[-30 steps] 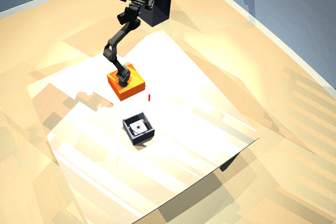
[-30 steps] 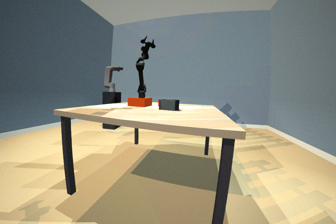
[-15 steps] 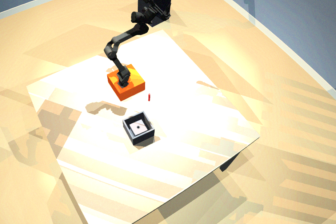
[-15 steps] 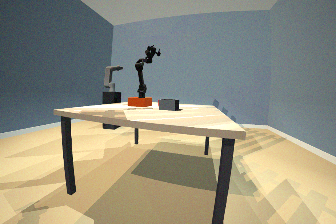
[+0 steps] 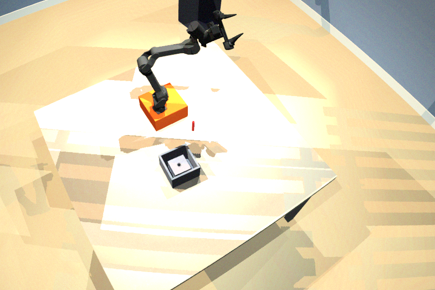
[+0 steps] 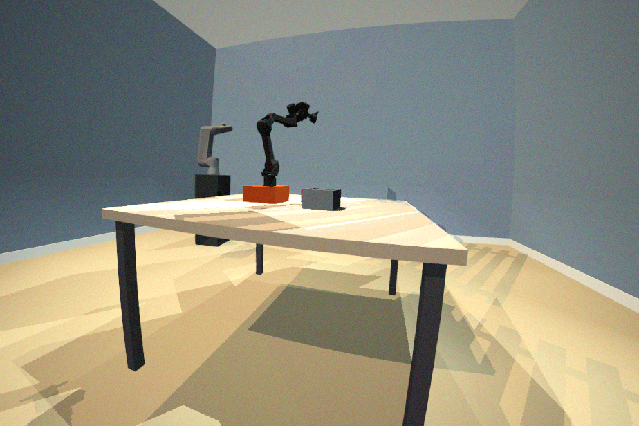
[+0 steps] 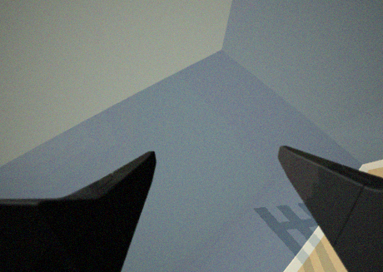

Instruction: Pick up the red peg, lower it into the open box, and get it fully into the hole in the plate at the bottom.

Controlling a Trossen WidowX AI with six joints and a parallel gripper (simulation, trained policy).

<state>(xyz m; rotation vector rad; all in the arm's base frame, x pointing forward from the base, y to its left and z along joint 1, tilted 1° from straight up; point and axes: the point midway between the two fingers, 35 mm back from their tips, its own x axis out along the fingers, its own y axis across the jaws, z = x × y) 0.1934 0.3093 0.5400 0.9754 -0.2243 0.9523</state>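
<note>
Now: the red peg 2 cm behind my gripper tip, 23 cm to the right of it and 62 cm below it. Also, from my gripper tip: grey box (13 cm ahead, 46 cm to the right, 63 cm below).
</note>
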